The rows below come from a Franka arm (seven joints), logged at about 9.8 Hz.
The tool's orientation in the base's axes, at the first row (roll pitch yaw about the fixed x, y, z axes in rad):
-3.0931, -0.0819, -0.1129
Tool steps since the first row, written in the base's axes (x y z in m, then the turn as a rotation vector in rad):
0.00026, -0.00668, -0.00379, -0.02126, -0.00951, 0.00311
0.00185, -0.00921, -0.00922, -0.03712, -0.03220, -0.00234
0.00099, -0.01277, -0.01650, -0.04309, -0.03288, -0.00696
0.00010, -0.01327, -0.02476, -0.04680, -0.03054, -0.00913
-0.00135, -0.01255, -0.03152, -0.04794, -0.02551, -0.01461
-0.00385, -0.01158, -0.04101, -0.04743, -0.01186, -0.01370
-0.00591, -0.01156, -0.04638, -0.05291, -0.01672, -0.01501
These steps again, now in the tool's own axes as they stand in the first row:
0.00070, 0.00679, 0.00354, -0.01973, 0.01160, -0.00531
0.00211, 0.00939, 0.00898, -0.03334, 0.03612, -0.00214
0.00106, 0.01337, 0.01601, -0.03955, 0.03766, 0.00191
-0.00044, 0.01436, 0.02414, -0.04366, 0.03585, 0.00384
-0.00251, 0.01413, 0.03077, -0.04581, 0.03124, 0.00940
-0.00587, 0.01390, 0.04004, -0.04676, 0.01759, 0.00907
-0.00835, 0.01436, 0.04521, -0.05175, 0.02307, 0.00971

